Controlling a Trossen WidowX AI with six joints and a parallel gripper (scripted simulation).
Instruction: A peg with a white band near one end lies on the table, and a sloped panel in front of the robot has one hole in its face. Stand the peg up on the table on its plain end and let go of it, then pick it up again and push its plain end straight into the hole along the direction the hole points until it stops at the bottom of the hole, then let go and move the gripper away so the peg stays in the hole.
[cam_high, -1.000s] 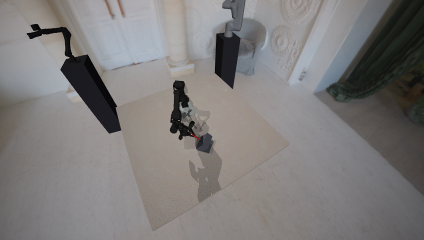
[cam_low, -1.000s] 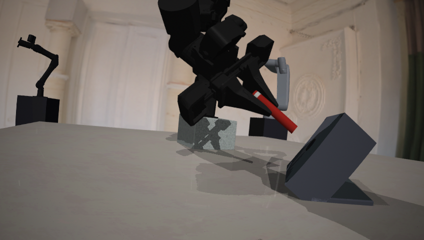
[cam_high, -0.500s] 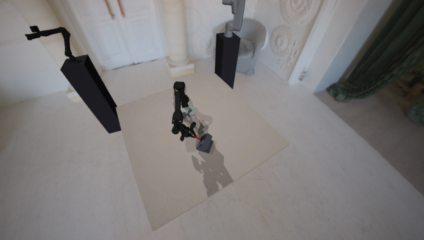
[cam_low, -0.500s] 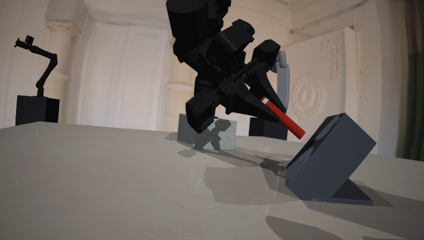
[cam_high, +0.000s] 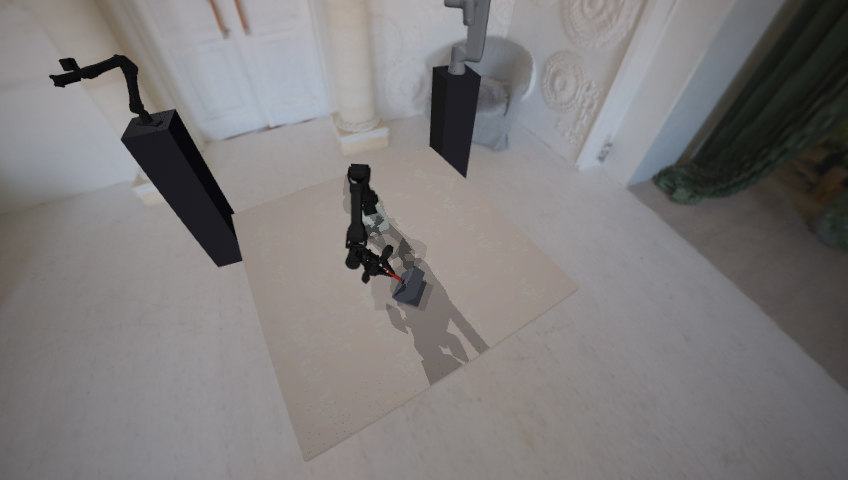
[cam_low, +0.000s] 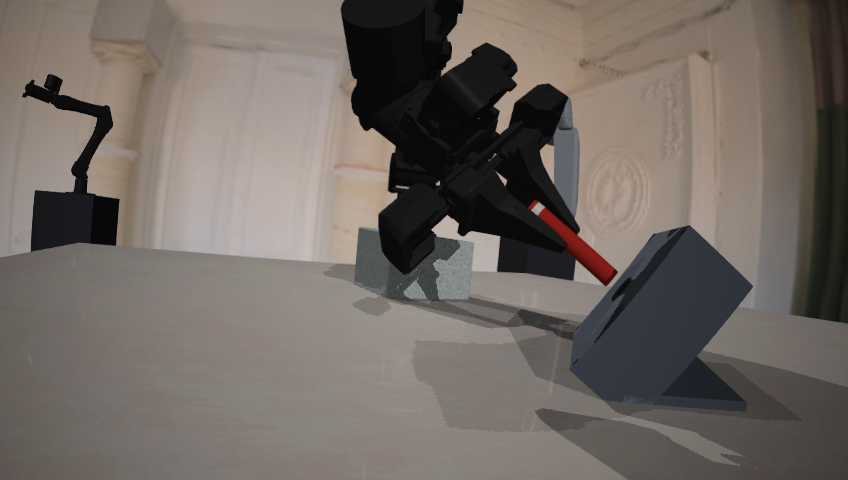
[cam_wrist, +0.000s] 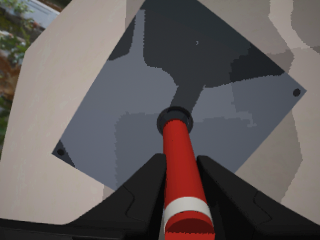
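The dark sloped panel lies 50 mm to the left of my gripper tip, 50 mm below it and 40 mm ahead of it. Round my gripper tip: panel foot: 90 mm below, 70 mm to the left, 50 mm ahead; then red peg: 10 mm to the right, 10 mm behind, 10 mm above.
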